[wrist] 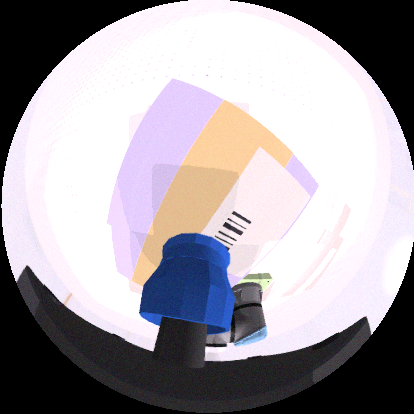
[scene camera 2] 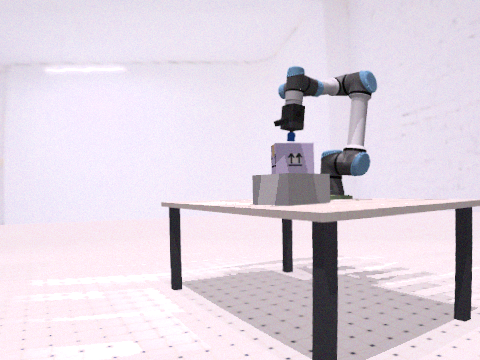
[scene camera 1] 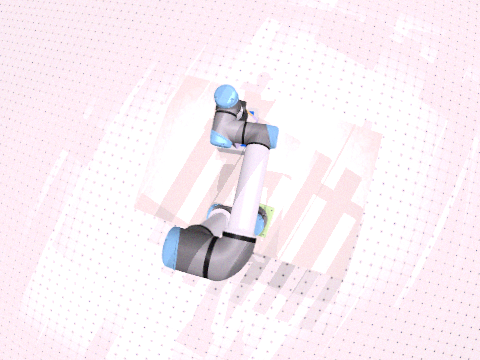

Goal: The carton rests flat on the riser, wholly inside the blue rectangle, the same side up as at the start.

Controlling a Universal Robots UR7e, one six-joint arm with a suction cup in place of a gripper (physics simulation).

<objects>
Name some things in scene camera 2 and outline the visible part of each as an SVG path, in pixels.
A carton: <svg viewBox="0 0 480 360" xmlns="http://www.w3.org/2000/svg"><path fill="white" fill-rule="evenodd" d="M271 146L272 174L315 174L314 143L275 143Z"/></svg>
A grey riser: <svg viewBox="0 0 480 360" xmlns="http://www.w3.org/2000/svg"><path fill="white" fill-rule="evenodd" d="M252 175L253 205L293 206L330 203L330 174L281 173Z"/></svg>
</objects>
